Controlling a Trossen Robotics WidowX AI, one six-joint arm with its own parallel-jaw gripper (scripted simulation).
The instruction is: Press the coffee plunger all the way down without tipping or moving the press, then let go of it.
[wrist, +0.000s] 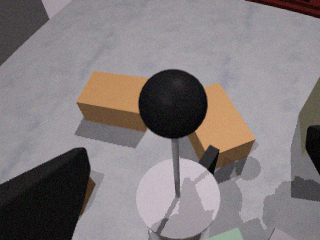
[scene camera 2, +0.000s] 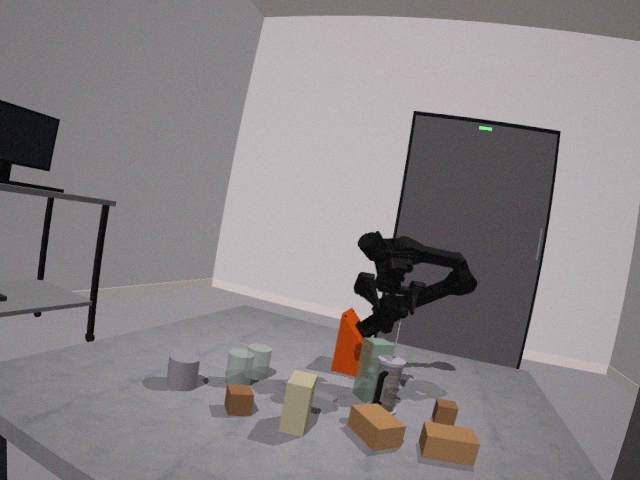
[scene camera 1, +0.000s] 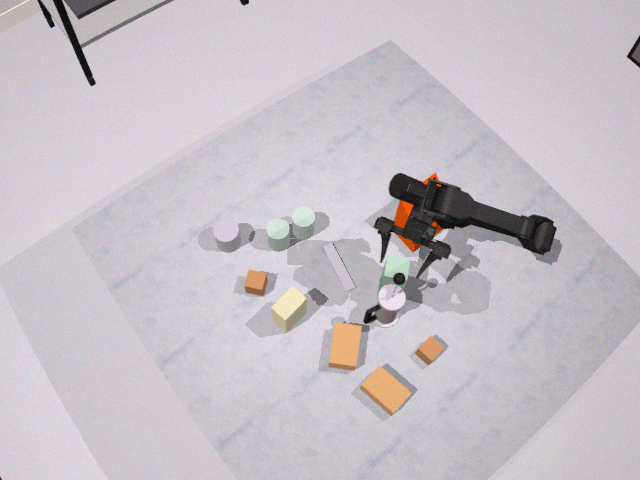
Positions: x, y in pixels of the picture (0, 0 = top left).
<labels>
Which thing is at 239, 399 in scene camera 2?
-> A small brown cube.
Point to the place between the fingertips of my gripper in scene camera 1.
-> At 398, 270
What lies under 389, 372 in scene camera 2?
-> A coffee press.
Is my gripper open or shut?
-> Open.
</labels>
